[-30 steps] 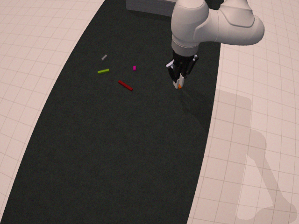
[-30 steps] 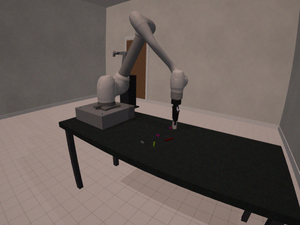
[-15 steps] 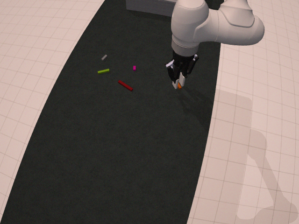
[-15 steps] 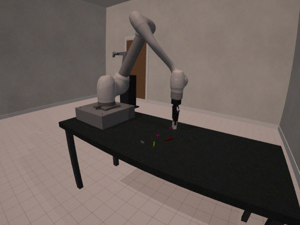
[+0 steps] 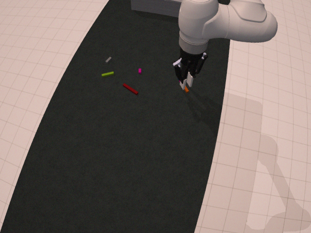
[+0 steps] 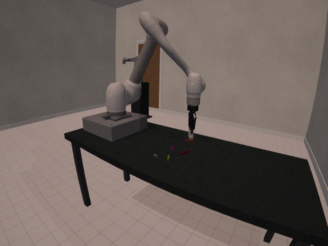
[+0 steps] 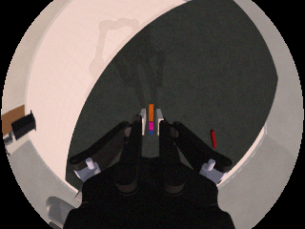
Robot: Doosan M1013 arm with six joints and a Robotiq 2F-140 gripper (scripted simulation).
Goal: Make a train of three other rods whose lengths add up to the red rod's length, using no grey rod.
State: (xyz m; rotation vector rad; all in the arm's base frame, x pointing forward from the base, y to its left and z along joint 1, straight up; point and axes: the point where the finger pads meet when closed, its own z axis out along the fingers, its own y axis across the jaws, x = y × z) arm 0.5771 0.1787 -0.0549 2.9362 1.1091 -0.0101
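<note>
Right now the orange rod is 5 cm below my hand. The rest, counted from my hand: red rod 7 cm ahead, 20 cm to the right, 5 cm below; blue rod 4 cm behind, 3 cm to the right, 5 cm below; lime rod 2 cm ahead, 32 cm to the right, 5 cm below.
</note>
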